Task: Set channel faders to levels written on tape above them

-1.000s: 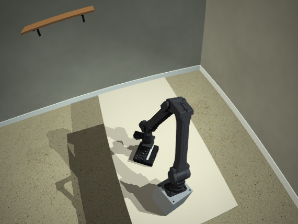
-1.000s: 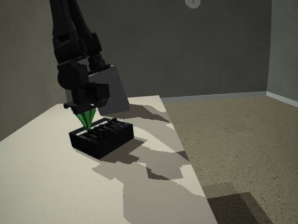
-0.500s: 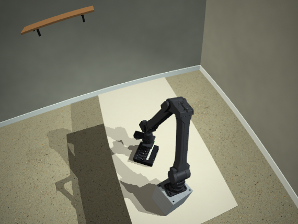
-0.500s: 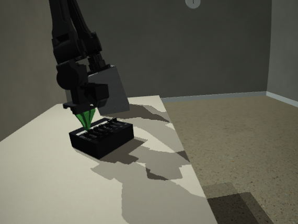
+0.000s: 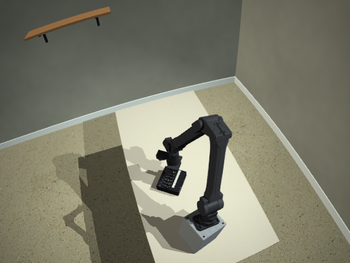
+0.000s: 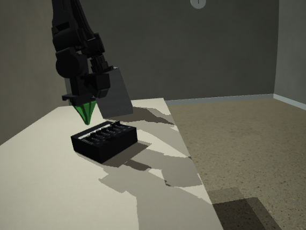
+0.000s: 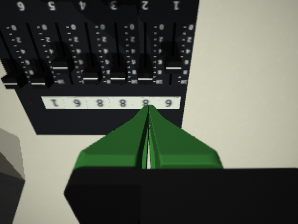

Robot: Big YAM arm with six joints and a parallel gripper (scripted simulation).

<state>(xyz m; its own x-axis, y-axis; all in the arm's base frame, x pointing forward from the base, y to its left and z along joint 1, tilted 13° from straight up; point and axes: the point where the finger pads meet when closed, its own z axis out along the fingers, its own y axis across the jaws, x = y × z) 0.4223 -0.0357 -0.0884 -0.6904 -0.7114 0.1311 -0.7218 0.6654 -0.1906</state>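
Right now my hand is 4 cm above the channel 2 fader, 1 cm to the right of it and 1 cm short of it. The rest, counted from my hand: master fader cap (9 cm to the left, 7 cm behind, 4 cm below); channel 1 fader cap (4 cm below, 3 cm ahead).
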